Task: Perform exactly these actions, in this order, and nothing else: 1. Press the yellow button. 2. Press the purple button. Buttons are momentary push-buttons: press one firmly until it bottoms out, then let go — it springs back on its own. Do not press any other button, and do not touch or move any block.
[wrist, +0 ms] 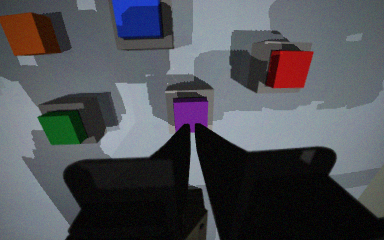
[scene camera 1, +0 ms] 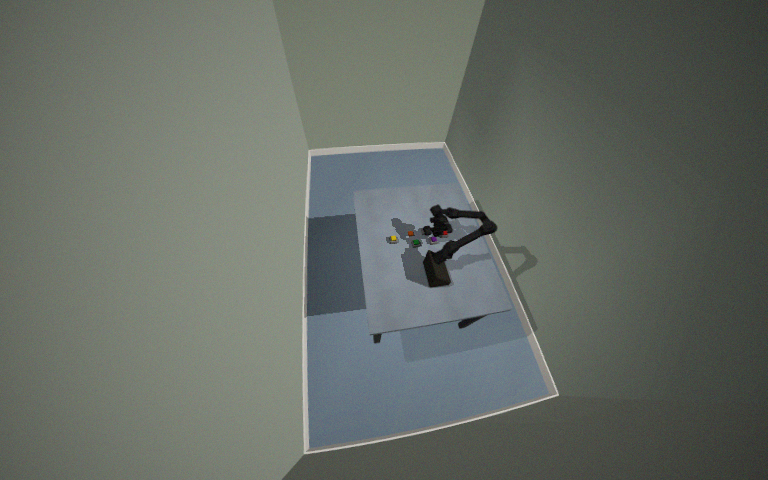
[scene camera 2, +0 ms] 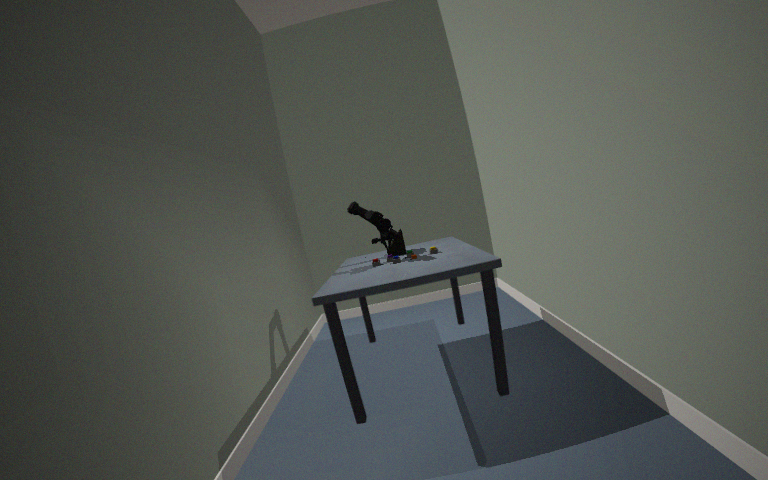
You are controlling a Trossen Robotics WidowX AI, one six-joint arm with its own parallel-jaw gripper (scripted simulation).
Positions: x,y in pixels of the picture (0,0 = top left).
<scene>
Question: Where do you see a purple button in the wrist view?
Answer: At 187,110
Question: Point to a red button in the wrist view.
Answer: At 288,69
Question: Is my gripper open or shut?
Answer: Shut.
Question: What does my gripper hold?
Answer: Nothing.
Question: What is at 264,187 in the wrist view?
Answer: My gripper.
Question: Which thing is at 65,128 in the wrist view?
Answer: A green button.
</scene>
